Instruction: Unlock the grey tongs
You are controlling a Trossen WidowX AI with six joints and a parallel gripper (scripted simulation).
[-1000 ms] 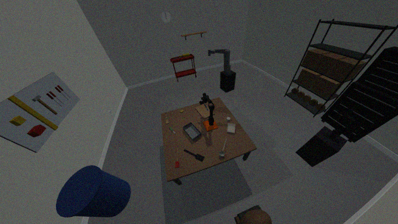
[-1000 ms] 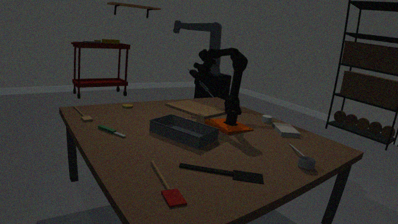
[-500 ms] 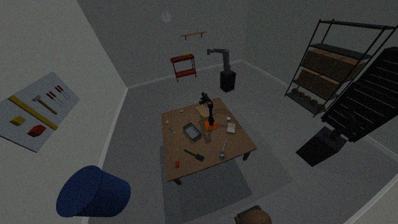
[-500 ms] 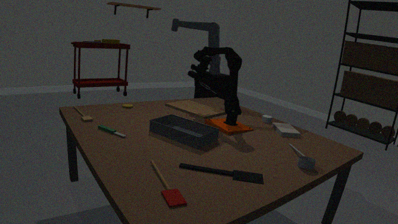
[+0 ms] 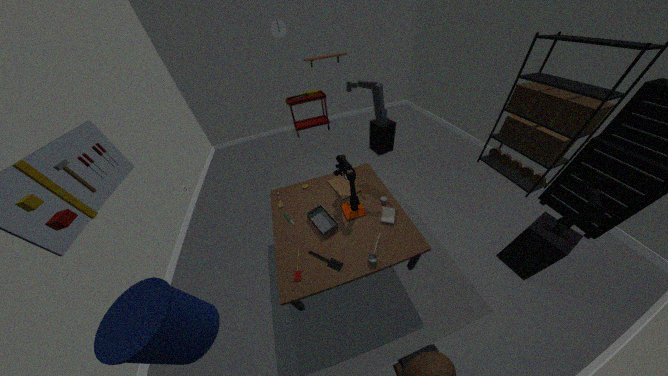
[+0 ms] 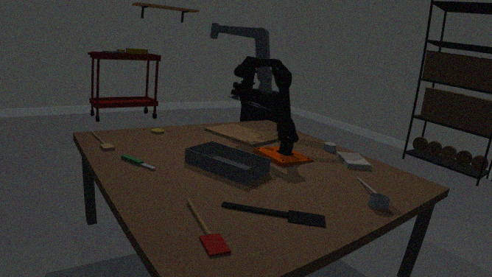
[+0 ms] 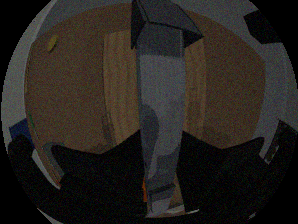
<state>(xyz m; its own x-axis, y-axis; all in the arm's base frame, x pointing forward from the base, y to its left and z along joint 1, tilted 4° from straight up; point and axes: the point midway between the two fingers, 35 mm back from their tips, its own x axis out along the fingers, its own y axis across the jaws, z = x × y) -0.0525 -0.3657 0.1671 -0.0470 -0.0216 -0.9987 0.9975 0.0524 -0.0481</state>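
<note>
Now: the wooden board 150 mm below my gripper tip. Also, from my gripper tip: white block (170 mm behind, 610 mm to the left, 140 mm below); green-handled tool (700 mm ahead, 150 mm to the left, 150 mm below); roasting tin (410 mm ahead, 340 mm to the left, 130 mm below).
</note>
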